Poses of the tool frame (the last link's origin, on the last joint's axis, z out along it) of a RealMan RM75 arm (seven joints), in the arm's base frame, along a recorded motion.
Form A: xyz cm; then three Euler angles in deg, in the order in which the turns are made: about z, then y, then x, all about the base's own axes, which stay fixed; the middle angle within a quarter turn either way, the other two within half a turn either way.
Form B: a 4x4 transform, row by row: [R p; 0 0 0 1], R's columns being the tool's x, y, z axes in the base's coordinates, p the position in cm. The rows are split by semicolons. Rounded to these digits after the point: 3 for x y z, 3 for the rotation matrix.
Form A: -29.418 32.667 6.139 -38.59 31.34 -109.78
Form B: 0.668 0.533 0.520 -29.418; -0.171 -0.570 0.804 32.667; 0.725 -0.626 -0.289 6.139; 0 0 0 1
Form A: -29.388 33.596 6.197 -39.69 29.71 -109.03
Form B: 0.668 0.555 0.496 -29.388; -0.152 -0.550 0.821 33.596; 0.728 -0.624 -0.283 6.197; 0 0 0 1
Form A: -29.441 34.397 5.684 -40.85 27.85 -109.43
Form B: 0.669 0.578 0.467 -29.441; -0.116 -0.540 0.834 34.397; 0.734 -0.612 -0.294 5.684; 0 0 0 1
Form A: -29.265 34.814 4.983 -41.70 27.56 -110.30
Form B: 0.662 0.590 0.463 -29.265; -0.093 -0.548 0.831 34.814; 0.744 -0.593 -0.308 4.983; 0 0 0 1
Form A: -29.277 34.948 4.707 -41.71 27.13 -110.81
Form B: 0.664 0.592 0.456 -29.277; -0.082 -0.549 0.832 34.948; 0.743 -0.590 -0.316 4.707; 0 0 0 1
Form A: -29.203 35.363 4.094 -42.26 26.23 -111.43
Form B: 0.664 0.603 0.442 -29.203; -0.059 -0.547 0.835 35.363; 0.746 -0.580 -0.328 4.094; 0 0 0 1
